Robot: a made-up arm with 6 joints. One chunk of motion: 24 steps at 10 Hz.
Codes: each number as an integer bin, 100 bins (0 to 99) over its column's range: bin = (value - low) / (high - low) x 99, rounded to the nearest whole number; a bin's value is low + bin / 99 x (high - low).
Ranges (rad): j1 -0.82..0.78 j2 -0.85..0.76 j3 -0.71..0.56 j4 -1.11..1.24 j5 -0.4..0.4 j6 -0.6..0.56
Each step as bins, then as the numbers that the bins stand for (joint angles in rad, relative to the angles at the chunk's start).
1 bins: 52 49 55 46 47 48
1 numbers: 0.0204 -0.0531 -0.0044 -0.0181 -0.0202 -0.0376
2 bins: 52 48 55 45 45 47
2 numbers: 0.0204 -0.0694 -0.0044 -0.0418 -0.0364 -0.0493
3 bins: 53 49 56 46 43 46
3 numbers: 0.0366 -0.0531 0.0084 -0.0181 -0.0525 -0.0610
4 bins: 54 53 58 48 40 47
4 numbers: 0.0527 0.0119 0.0340 0.0294 -0.0768 -0.0493
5 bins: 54 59 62 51 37 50
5 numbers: 0.0527 0.1095 0.0854 0.1006 -0.1010 -0.0141
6 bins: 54 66 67 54 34 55
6 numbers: 0.0527 0.2233 0.1495 0.1718 -0.1253 0.0444
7 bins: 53 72 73 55 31 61
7 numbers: 0.0366 0.3209 0.2265 0.1956 -0.1495 0.1147
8 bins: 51 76 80 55 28 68
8 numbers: 0.0042 0.3860 0.3163 0.1956 -0.1737 0.1968
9 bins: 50 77 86 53 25 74
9 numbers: -0.0119 0.4022 0.3932 0.1481 -0.1980 0.2671
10 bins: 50 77 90 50 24 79
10 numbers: -0.0119 0.4022 0.4445 0.0769 -0.2061 0.3257
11 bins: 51 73 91 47 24 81
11 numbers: 0.0042 0.3372 0.4574 0.0057 -0.2061 0.3491
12 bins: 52 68 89 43 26 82
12 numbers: 0.0204 0.2559 0.4317 -0.0893 -0.1899 0.3608
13 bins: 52 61 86 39 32 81
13 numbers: 0.0204 0.1420 0.3932 -0.1842 -0.1414 0.3491
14 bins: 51 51 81 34 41 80
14 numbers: 0.0042 -0.0206 0.3291 -0.3029 -0.0687 0.3374
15 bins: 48 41 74 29 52 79
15 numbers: -0.0442 -0.1832 0.2393 -0.4216 0.0202 0.3257
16 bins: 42 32 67 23 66 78
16 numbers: -0.1412 -0.3296 0.1495 -0.5640 0.1333 0.3139
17 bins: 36 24 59 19 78 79
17 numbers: -0.2382 -0.4597 0.0469 -0.6590 0.2303 0.3257
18 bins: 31 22 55 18 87 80
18 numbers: -0.3190 -0.4922 -0.0044 -0.6827 0.3030 0.3374
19 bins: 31 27 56 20 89 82
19 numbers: -0.3190 -0.4109 0.0084 -0.6353 0.3192 0.3608
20 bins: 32 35 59 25 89 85
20 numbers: -0.3028 -0.2808 0.0469 -0.5166 0.3192 0.3960
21 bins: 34 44 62 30 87 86
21 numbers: -0.2705 -0.1344 0.0854 -0.3979 0.3030 0.4077
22 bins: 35 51 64 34 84 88
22 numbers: -0.2543 -0.0206 0.1110 -0.3029 0.2788 0.4311
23 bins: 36 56 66 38 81 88
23 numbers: -0.2382 0.0607 0.1367 -0.2080 0.2545 0.4311
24 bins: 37 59 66 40 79 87
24 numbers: -0.2220 0.1095 0.1367 -0.1605 0.2384 0.4194
